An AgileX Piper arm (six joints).
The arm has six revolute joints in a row. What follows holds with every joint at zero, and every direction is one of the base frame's.
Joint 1 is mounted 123.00 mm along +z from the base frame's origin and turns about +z.
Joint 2 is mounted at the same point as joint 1 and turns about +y.
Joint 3 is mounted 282.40 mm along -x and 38.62 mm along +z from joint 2 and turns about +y.
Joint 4 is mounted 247.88 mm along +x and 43.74 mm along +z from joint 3 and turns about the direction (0.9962, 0, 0.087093).
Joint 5 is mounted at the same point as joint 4 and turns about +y.
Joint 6 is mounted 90.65 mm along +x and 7.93 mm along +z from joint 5 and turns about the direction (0.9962, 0, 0.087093).
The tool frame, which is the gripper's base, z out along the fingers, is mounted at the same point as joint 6; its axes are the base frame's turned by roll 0.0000, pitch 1.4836 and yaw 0.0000 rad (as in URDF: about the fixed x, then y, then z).
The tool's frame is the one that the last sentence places.
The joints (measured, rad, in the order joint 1, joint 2, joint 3, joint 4, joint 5, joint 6), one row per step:
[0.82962, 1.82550, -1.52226, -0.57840, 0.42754, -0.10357]
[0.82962, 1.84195, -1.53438, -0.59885, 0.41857, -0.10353]
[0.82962, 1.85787, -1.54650, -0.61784, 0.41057, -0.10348]
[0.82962, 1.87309, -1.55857, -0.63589, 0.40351, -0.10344]
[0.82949, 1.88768, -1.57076, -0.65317, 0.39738, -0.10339]
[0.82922, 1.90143, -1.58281, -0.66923, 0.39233, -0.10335]
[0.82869, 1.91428, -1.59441, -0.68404, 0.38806, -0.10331]
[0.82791, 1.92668, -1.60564, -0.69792, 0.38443, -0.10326]
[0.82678, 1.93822, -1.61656, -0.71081, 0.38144, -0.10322]
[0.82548, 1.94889, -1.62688, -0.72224, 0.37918, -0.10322]
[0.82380, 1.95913, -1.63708, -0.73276, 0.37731, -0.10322]
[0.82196, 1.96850, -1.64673, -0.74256, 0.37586, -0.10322]
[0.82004, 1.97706, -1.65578, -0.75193, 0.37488, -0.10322]
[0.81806, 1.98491, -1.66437, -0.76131, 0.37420, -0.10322]
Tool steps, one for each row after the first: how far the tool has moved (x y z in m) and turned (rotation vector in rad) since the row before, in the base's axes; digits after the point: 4 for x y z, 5 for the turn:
[0.0032, 0.0032, -0.0023, -0.01041, -0.01603, 0.00927]
[0.0031, 0.0031, -0.0022, -0.00975, -0.01476, 0.00862]
[0.0029, 0.0029, -0.0021, -0.00933, -0.01401, 0.00806]
[0.0028, 0.0027, -0.0019, -0.00892, -0.01347, 0.00735]
[0.0027, 0.0025, -0.0017, -0.00837, -0.01253, 0.00640]
[0.0026, 0.0022, -0.0015, -0.00776, -0.01156, 0.00546]
[0.0026, 0.0020, -0.0015, -0.00753, -0.01063, 0.00465]
[0.0026, 0.0018, -0.0013, -0.00693, -0.01000, 0.00372]
[0.0024, 0.0015, -0.0012, -0.00630, -0.00884, 0.00280]
[0.0025, 0.0013, -0.0011, -0.00575, -0.00822, 0.00198]
[0.0024, 0.0011, -0.0010, -0.00534, -0.00774, 0.00139]
[0.0023, 0.0009, -0.0008, -0.00522, -0.00738, 0.00090]
[0.0022, 0.0007, -0.0007, -0.00526, -0.00743, 0.00065]

